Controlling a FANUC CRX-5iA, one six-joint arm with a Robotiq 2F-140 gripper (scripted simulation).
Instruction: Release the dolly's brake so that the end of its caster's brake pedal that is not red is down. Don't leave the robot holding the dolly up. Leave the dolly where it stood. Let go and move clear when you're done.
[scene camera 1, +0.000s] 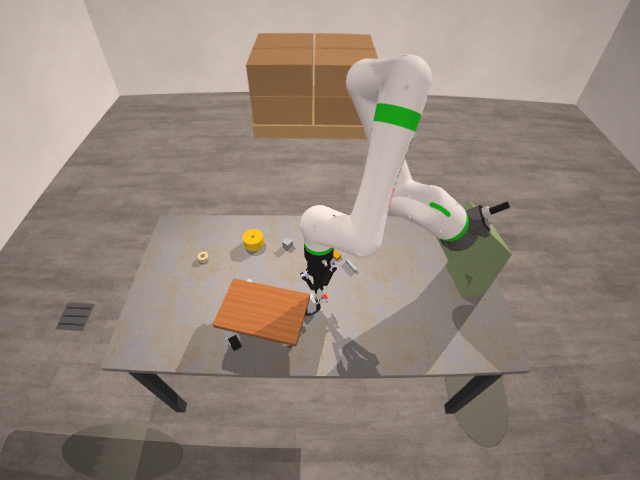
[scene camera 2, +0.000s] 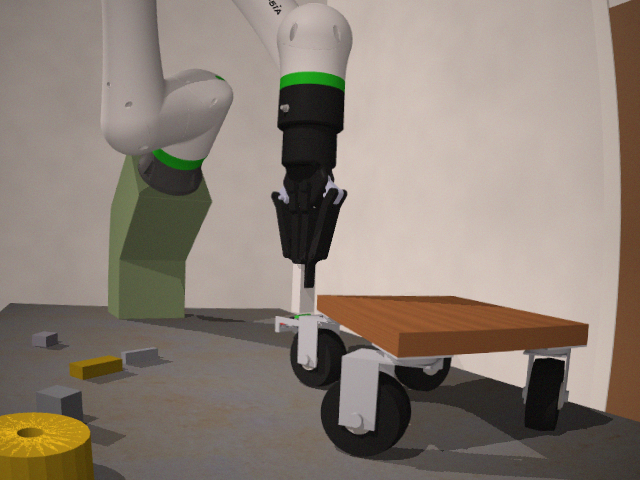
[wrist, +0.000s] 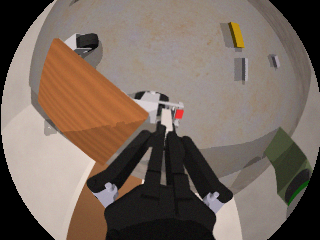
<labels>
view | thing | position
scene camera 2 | my gripper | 302, 311
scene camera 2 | yellow block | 95, 367
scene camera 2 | grey cube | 61, 400
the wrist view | my gripper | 165, 115
</labels>
